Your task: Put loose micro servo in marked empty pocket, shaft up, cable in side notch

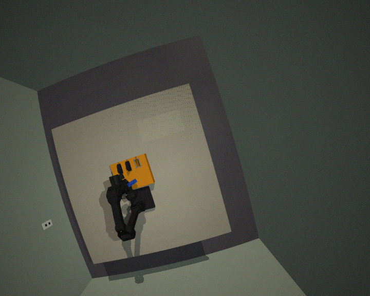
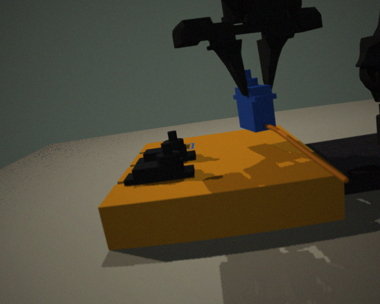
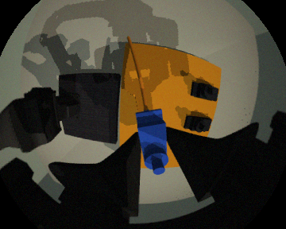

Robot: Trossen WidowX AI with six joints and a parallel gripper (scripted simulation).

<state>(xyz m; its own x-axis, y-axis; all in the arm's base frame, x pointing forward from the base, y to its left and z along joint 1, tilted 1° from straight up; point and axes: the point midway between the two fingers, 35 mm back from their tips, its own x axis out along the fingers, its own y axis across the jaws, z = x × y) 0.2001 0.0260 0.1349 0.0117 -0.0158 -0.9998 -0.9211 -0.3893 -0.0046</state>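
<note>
Right now the orange deck is 2 cm ahead of my gripper tip and 10 cm below it.
</note>
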